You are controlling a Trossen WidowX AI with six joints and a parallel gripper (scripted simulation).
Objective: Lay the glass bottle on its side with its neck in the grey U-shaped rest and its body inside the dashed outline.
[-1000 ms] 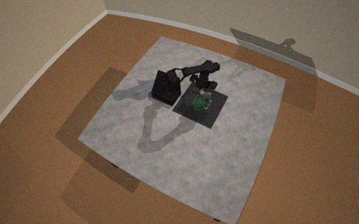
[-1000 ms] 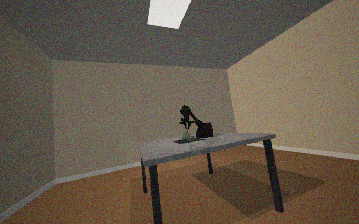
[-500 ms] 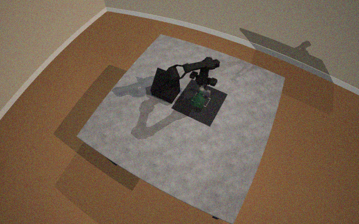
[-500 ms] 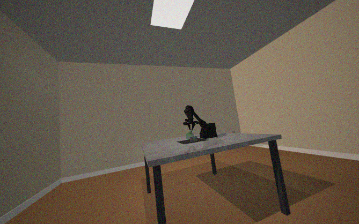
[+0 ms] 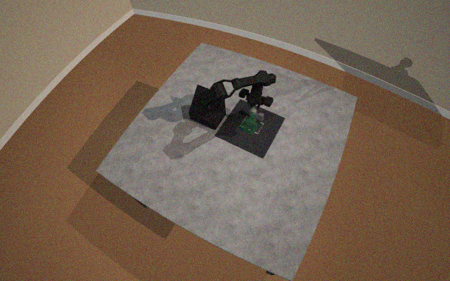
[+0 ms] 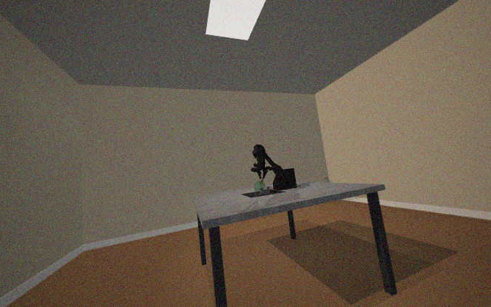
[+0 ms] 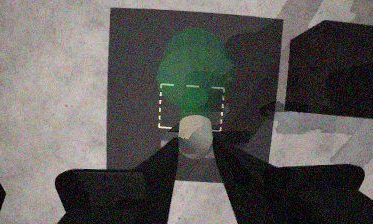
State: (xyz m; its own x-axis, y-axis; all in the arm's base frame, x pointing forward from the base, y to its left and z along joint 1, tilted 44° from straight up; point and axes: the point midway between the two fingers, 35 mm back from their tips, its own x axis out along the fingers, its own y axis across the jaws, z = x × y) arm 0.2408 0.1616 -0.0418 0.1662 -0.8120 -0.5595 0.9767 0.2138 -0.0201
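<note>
My gripper tip is now 40 mm to the left of the green glass bottle and 40 mm above it. Also, from my gripper tip: dark mat: 130 mm below, 40 mm to the right.
</note>
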